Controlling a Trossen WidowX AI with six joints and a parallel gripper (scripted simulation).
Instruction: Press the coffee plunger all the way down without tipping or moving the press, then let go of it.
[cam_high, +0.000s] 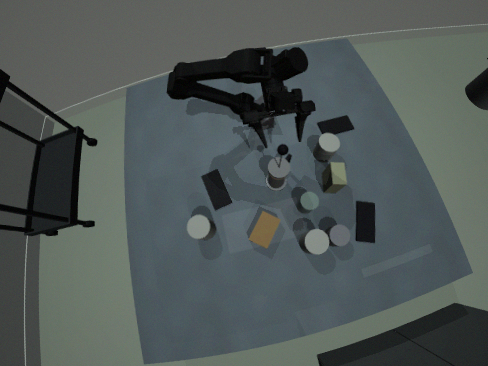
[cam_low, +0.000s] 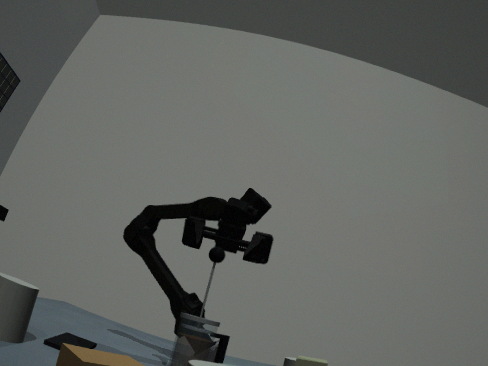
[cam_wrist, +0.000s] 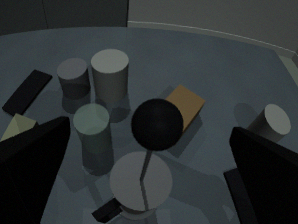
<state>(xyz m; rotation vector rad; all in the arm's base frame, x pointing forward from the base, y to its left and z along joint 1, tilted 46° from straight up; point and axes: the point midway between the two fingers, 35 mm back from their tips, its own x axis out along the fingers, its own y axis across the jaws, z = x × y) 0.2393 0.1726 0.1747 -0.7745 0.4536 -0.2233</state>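
My gripper tip is 140 mm above the coffee press and 10 mm to the right of it. Round my gripper tip: pale green cylinder: 230 mm below, 130 mm ahead, 80 mm to the left; orange box: 250 mm below, 180 mm ahead, 90 mm to the right; yellow box: 220 mm below, 200 mm to the left, 70 mm ahead.
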